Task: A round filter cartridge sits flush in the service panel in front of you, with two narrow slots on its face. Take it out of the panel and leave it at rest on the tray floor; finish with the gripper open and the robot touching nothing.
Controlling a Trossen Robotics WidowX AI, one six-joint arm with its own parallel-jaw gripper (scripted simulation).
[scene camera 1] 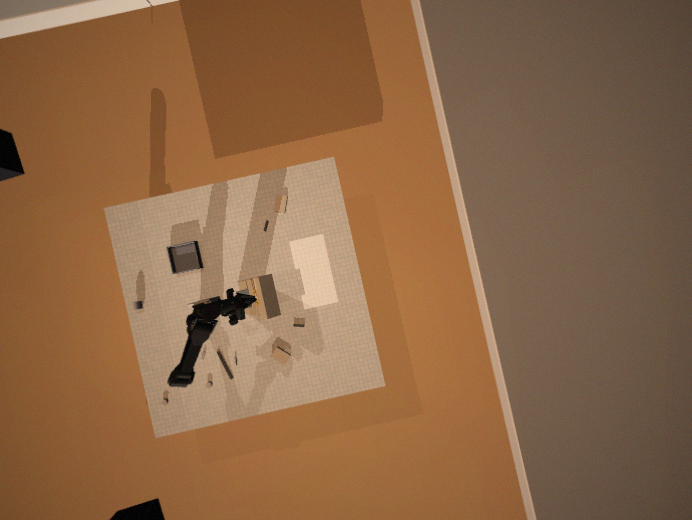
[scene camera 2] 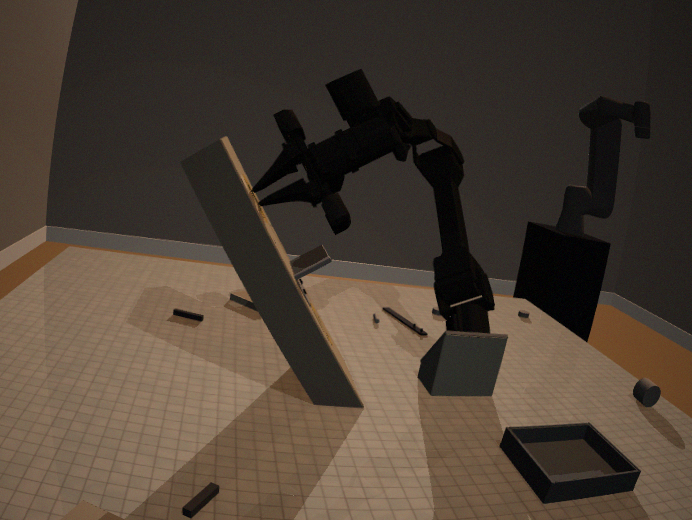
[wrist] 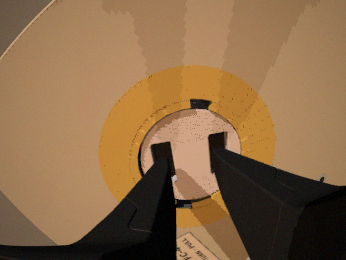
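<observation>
My gripper: visible in scene camera 1, scene camera 2 and the wrist view (190,162). Gripper (scene camera 2: 292,152), (scene camera 1: 239,301): same spot.
</observation>
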